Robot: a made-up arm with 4 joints.
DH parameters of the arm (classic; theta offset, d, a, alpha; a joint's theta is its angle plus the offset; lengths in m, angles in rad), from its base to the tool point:
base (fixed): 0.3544 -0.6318 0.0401 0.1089
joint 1: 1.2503 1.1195 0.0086 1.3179
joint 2: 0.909 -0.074 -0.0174 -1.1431
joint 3: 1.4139 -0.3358 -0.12 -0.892
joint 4: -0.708 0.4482 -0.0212 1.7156
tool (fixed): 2.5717 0.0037 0 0
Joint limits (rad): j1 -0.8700..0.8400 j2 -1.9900..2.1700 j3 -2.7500..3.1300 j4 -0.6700..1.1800
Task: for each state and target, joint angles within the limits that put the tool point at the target. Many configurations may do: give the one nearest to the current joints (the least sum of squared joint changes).
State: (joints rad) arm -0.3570 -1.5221 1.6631 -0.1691
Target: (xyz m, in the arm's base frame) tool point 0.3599 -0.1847 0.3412
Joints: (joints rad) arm -0.0134 -1.5938 1.4869 -0.0777
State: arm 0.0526 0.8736 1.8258 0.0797
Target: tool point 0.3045 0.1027 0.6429
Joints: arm -0.4015 0.1262 2.0903 -0.1819
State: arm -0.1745 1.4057 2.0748 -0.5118
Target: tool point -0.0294 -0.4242 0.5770
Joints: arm -0.2934 2.1700 2.6287 -0.1073
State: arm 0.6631 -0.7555 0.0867 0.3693
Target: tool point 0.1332 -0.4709 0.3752
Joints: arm 0.1620 -0.9632 -0.0424 0.4514
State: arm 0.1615 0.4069 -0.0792 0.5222
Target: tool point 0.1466 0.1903 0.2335
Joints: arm 0.1180 1.0389 0.1961 0.4317
